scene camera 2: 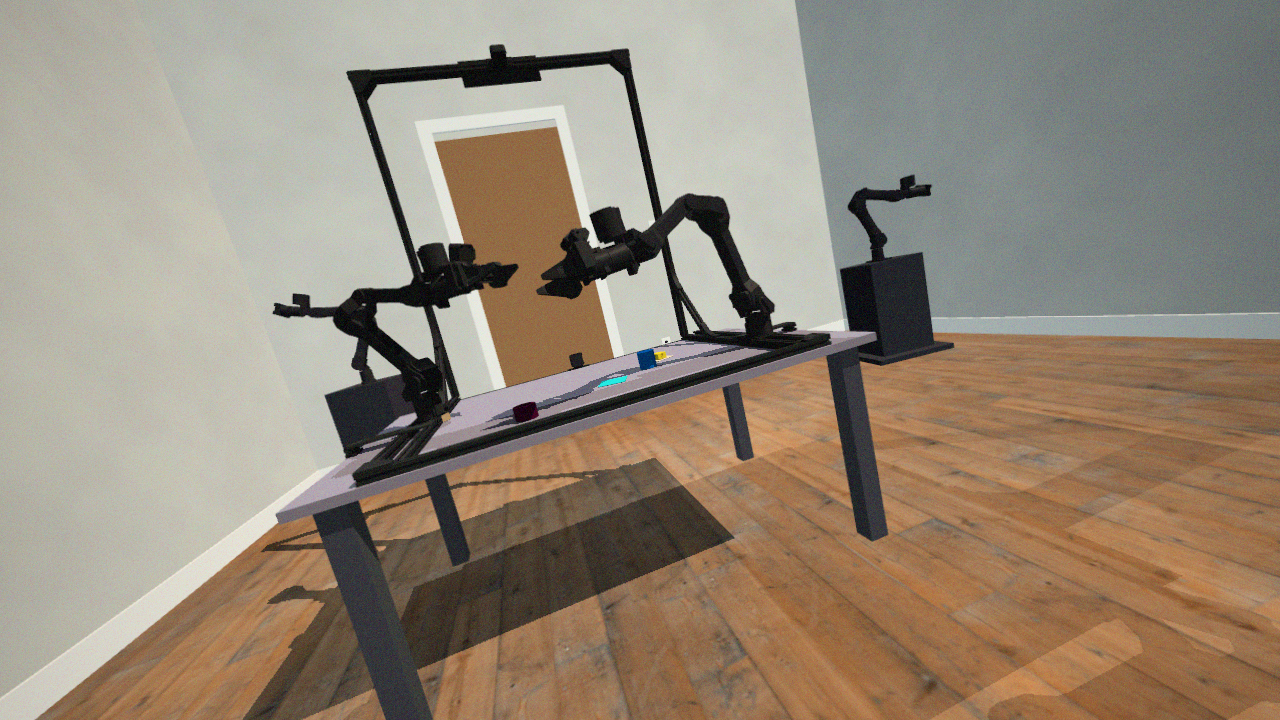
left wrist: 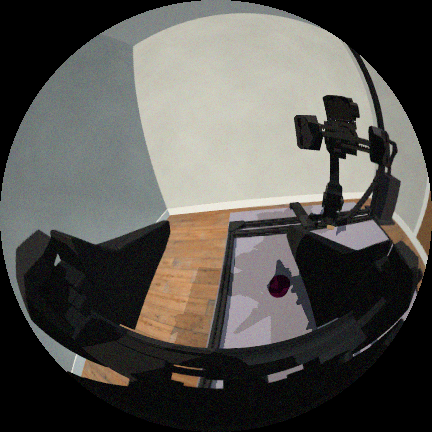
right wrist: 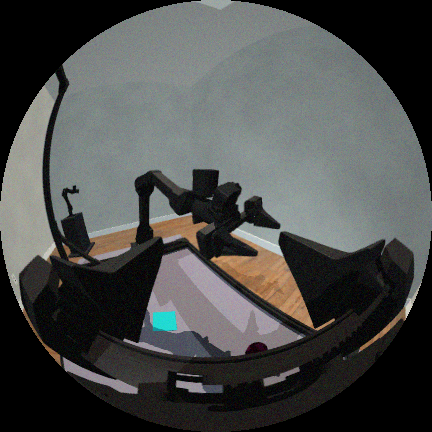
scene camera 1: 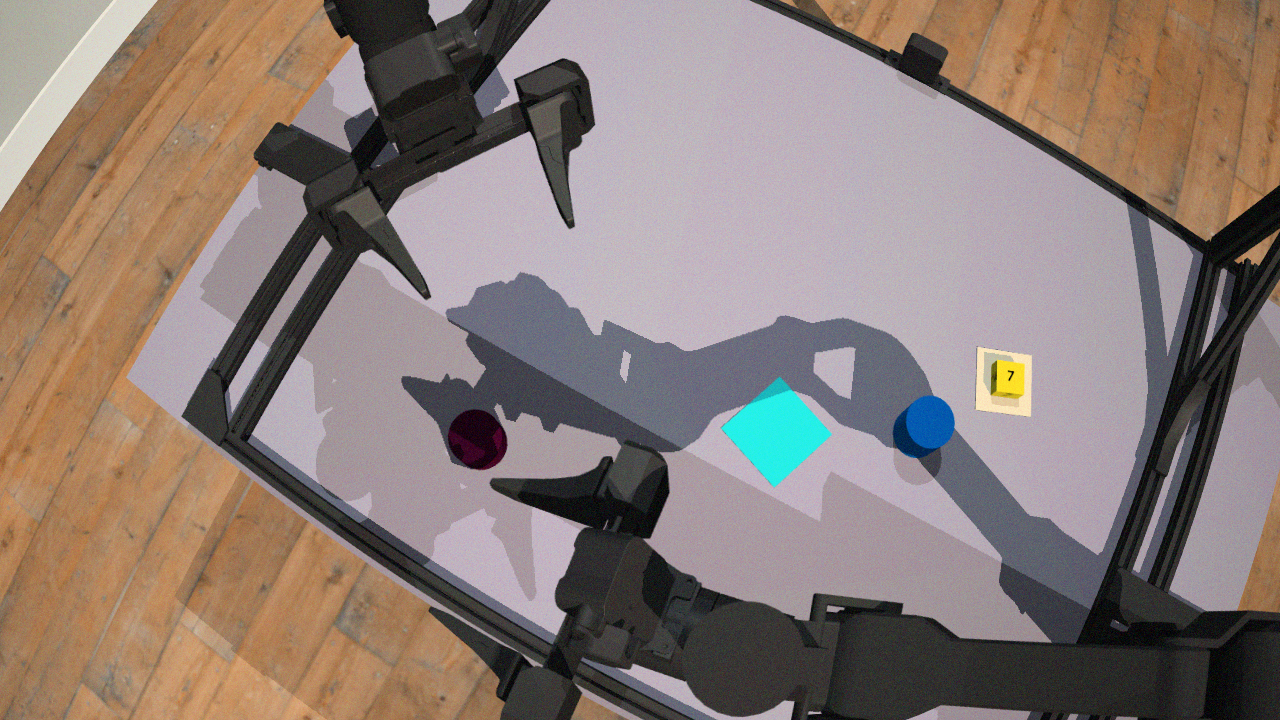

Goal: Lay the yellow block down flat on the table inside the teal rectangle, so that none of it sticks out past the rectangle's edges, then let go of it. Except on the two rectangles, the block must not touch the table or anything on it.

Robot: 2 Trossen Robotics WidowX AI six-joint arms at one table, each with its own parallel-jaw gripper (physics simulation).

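Places are measured from the left arm's base along level axes (x ahead, y left, z up), in centimetres.
Pixels of known places: left gripper, between the fingertips: (scene camera 2: pixel 539 285) (left wrist: pixel 230 228) (right wrist: pixel 269 238) (scene camera 1: pixel 461 546); right gripper, between the fingertips: (scene camera 2: pixel 506 265) (left wrist: pixel 354 133) (right wrist: pixel 222 240) (scene camera 1: pixel 498 260); left arm's base, origin of its link: (scene camera 2: pixel 761 336); right arm's base, origin of its link: (scene camera 2: pixel 431 417) (left wrist: pixel 327 219).
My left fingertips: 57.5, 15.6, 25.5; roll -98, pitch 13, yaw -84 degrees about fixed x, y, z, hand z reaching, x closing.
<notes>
For each thing: its middle in the pictures, then the offset to it from my left fingertips, as dx, dy, dz. "pt": a spot on its surface instead.
- yellow block, middle of its body: (scene camera 1: pixel 1007 379) (scene camera 2: pixel 658 356) -33.8, -37.1, -26.4
- cream rectangle, a spot on its surface: (scene camera 1: pixel 1023 409) pt -36.9, -35.5, -27.3
- bare teal rectangle, a spot on its surface: (scene camera 1: pixel 776 438) (scene camera 2: pixel 614 381) (right wrist: pixel 165 319) pt -14.6, -21.4, -27.3
- blue cylinder, middle of its body: (scene camera 1: pixel 923 427) (scene camera 2: pixel 646 359) -26.9, -28.0, -25.0
- maroon cylinder, middle of its body: (scene camera 1: pixel 477 440) (scene camera 2: pixel 525 411) (left wrist: pixel 278 285) (right wrist: pixel 255 351) +9.3, -8.3, -25.9
The yellow block (scene camera 1: pixel 1006 383) (scene camera 2: pixel 660 355), marked 7, rests on the cream rectangle (scene camera 1: pixel 1023 409) at the right in scene camera 1. The bare teal rectangle (scene camera 1: pixel 776 438) (scene camera 2: pixel 613 381) (right wrist: pixel 165 321) lies left of it, turned like a diamond in scene camera 1. My left gripper (scene camera 1: pixel 462 548) (scene camera 2: pixel 542 283) (left wrist: pixel 230 228) is open and empty, high above the table, far left of the block in scene camera 1. My right gripper (scene camera 1: pixel 499 260) (scene camera 2: pixel 512 274) is open and empty, high at the upper left of scene camera 1. The block does not show in either wrist view.
A blue cylinder (scene camera 1: pixel 930 422) (scene camera 2: pixel 646 359) stands between the two rectangles. A maroon cylinder (scene camera 1: pixel 477 438) (scene camera 2: pixel 525 411) (left wrist: pixel 279 286) (right wrist: pixel 256 348) stands at the left in scene camera 1. Black frame rails run along the table's edges.
</notes>
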